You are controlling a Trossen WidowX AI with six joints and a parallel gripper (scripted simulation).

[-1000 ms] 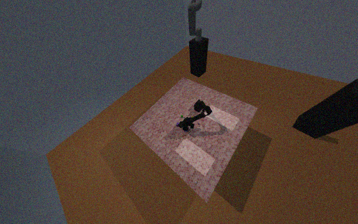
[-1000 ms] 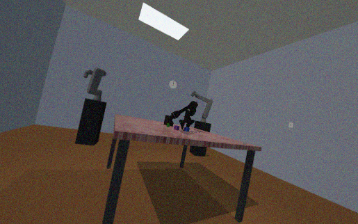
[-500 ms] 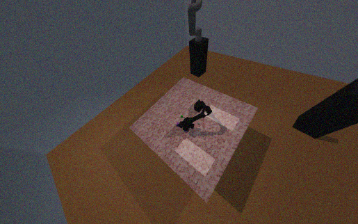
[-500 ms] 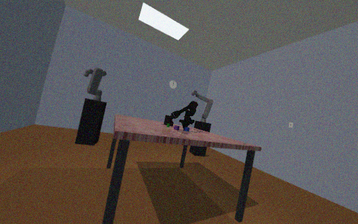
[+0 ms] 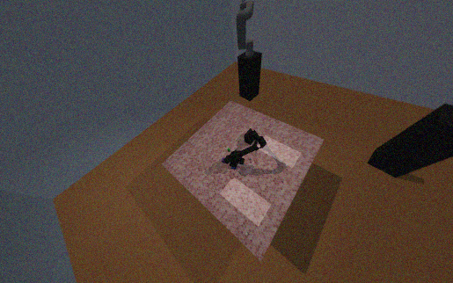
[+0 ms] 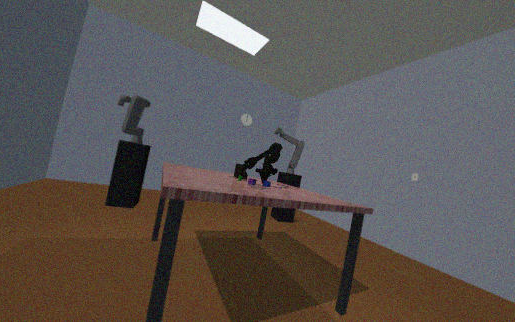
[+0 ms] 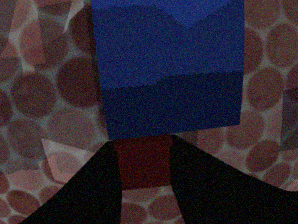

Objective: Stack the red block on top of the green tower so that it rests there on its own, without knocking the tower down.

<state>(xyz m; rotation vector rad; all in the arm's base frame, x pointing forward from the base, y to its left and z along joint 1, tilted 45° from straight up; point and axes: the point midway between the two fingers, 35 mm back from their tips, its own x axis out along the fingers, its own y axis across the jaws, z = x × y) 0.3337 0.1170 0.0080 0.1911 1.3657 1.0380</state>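
The blue block lies 4 cm ahead of my gripper tip and 1 cm to the left of it. Round my gripper tip: red block right at my gripper tip; then purple block 6 cm ahead, 12 cm to the right; then green block 7 cm behind, 17 cm to the right, 1 cm above.
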